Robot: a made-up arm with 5 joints. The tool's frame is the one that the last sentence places.
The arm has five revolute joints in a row. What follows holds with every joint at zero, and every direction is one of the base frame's. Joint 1 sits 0.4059 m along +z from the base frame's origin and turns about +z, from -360 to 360 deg. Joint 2 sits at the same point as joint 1 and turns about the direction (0, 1, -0.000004), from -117.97 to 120 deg. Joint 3 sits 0.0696 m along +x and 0.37 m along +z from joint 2 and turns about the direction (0, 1, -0.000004), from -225 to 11 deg. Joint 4 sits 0.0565 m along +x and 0.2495 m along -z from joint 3 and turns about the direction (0, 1, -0.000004), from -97 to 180 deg. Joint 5 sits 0.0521 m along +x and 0.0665 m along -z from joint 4 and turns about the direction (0, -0.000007, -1), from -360 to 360 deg. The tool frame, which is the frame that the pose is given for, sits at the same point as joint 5; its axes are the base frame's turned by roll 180, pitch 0 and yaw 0 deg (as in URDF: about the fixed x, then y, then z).
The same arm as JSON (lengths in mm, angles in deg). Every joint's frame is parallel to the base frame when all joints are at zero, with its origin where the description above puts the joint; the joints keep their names.
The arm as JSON. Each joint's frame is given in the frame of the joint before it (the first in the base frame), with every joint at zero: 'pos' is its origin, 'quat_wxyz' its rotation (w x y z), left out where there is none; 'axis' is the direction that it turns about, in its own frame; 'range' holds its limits. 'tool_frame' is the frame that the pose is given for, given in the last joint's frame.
{"length_unit": "mm", "angle_unit": "deg", "joints": [
  {"joint": "joint 1", "pos": [0.0, 0.0, 405.9], "axis": [0.0, 0.0, 1.0], "range": [-360.0, 360.0]},
  {"joint": "joint 2", "pos": [0.0, 0.0, 0.0], "axis": [0.0, 1.0, 0.0], "range": [-117.97, 120.0]},
  {"joint": "joint 3", "pos": [69.6, 0.0, 370.0], "axis": [0.0, 1.0, 0.0], "range": [-225.0, 11.0]},
  {"joint": "joint 4", "pos": [56.5, 0.0, -249.5], "axis": [0.0, 1.0, 0.0], "range": [-97.0, 180.0]},
  {"joint": "joint 5", "pos": [52.1, 0.0, -66.5], "axis": [0.0, 0.0, -1.0], "range": [-360.0, 360.0]}
], "tool_frame": {"pos": [0.0, 0.0, 0.0], "quat_wxyz": [0.0, 1.0, 0.0, 0.0]}}

